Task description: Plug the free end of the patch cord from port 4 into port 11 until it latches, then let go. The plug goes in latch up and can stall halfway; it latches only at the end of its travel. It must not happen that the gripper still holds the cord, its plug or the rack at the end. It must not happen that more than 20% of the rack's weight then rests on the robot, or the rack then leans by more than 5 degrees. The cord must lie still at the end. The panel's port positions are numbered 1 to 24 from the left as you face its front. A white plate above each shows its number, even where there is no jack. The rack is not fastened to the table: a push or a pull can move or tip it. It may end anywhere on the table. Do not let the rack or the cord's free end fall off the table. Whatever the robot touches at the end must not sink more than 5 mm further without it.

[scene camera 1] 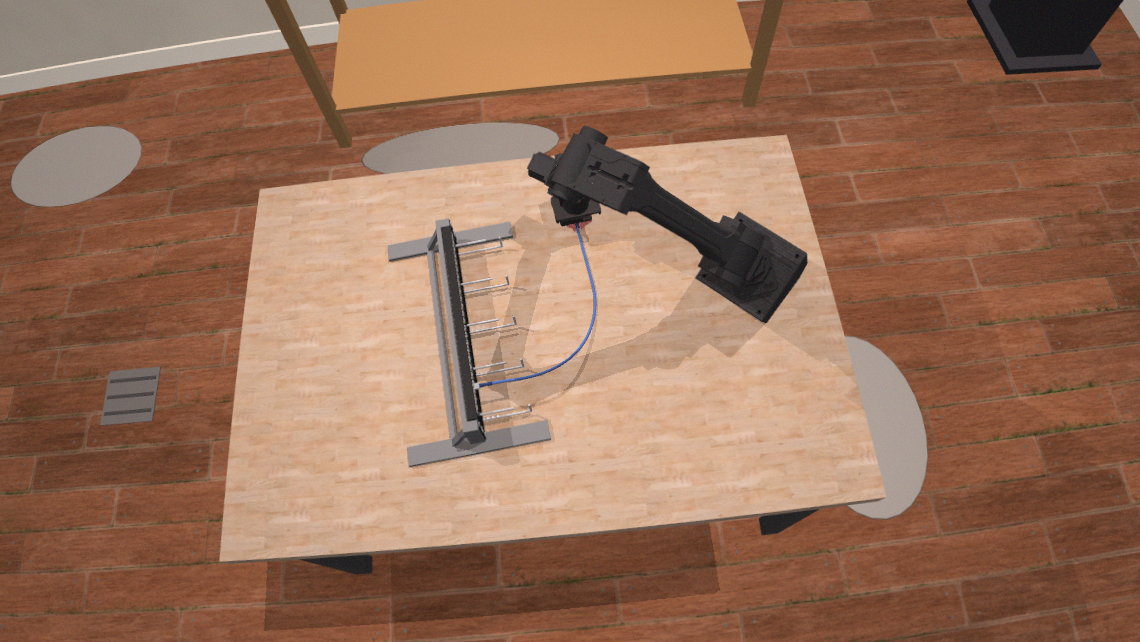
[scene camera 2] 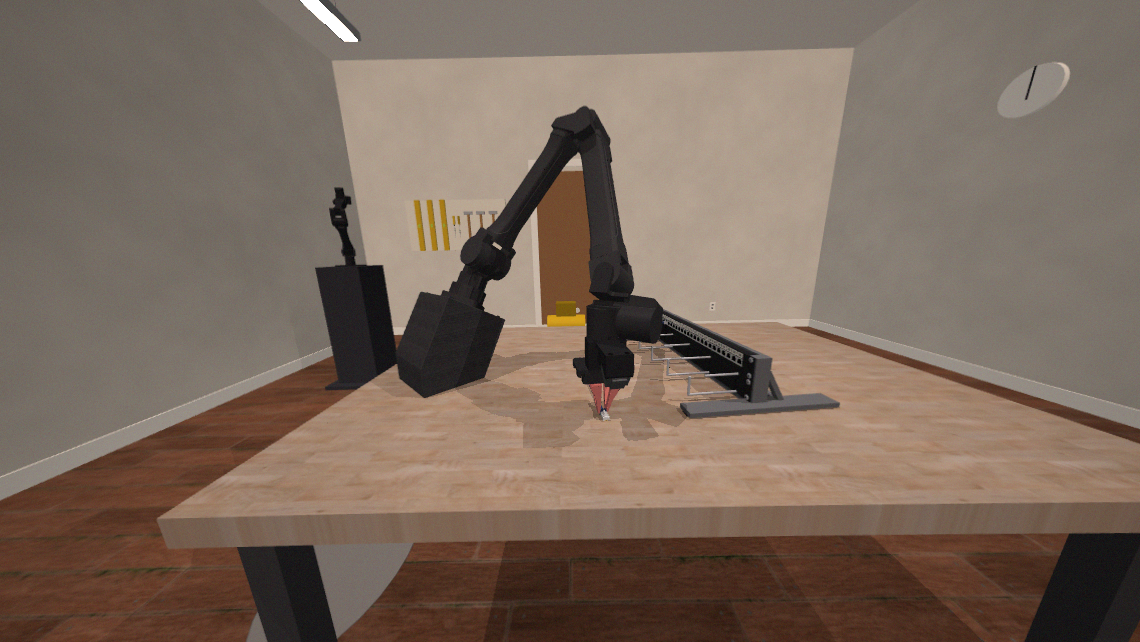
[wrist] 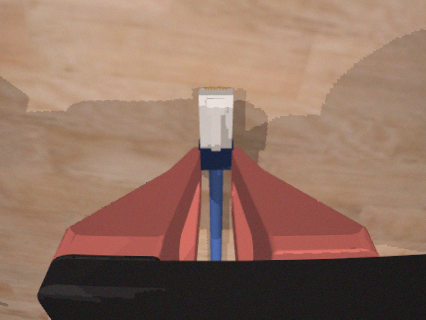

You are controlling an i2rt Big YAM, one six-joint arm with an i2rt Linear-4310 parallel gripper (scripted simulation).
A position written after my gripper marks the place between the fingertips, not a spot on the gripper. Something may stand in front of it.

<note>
I see my gripper [scene camera 2: 602, 411] and a white plug [wrist: 215, 104].
My gripper also shows in the wrist view [wrist: 216, 160].
</note>
